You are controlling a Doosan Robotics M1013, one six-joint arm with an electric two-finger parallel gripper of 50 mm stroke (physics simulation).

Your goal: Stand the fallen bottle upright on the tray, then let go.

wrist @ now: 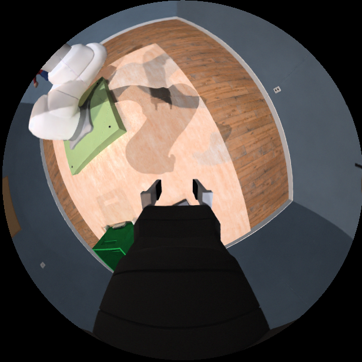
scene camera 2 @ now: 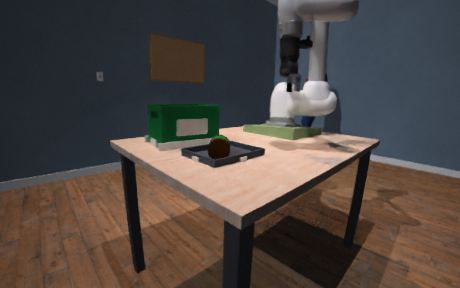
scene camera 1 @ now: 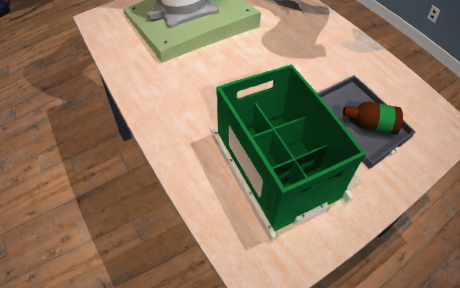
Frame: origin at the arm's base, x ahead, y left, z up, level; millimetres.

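Seen in the pictures: gripper, between the fingertips: [scene camera 2: 292, 91]; arm's base, origin of its link: [scene camera 2: 281, 126] [scene camera 1: 185, 9].
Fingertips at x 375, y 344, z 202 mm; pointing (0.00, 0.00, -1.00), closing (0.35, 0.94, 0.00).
Note:
Pixels of each thing's top centre, then the offset from my fingertips to it. "spot": a spot on its surface instead.
- brown bottle, centre of its top: [scene camera 1: 375, 106] [scene camera 2: 219, 135] dz -167, dx +291, dy -88 mm
- dark grey tray, a spot on its surface: [scene camera 1: 350, 92] spot: dz -240, dx +172, dy -55 mm
- green crate, centre of its top: [scene camera 1: 288, 118] [scene camera 2: 183, 105] dz -71, dx +295, dy -376 mm
The brown bottle [scene camera 1: 374, 117] [scene camera 2: 219, 149] with a green band lies on its side on the dark grey tray [scene camera 1: 350, 92] [scene camera 2: 245, 150]. In scene camera 1 its neck points left toward the crate; in scene camera 2 its round base faces the camera. A small corner of the tray [wrist: 182, 202] shows behind the gripper in the wrist view, where the bottle is hidden. My gripper [scene camera 2: 293, 86] [wrist: 176, 185] is open and empty, pointing down high above the table, near the robot base side and well away from the bottle.
A green crate [scene camera 1: 310, 200] [scene camera 2: 162, 130] [wrist: 117, 237] with dividers stands close beside the tray, its walls higher than the tray rim. Pale rails [scene camera 1: 250, 192] run along the crate's foot. The robot base stands on a green block [scene camera 1: 210, 32] [scene camera 2: 295, 132] [wrist: 107, 132].

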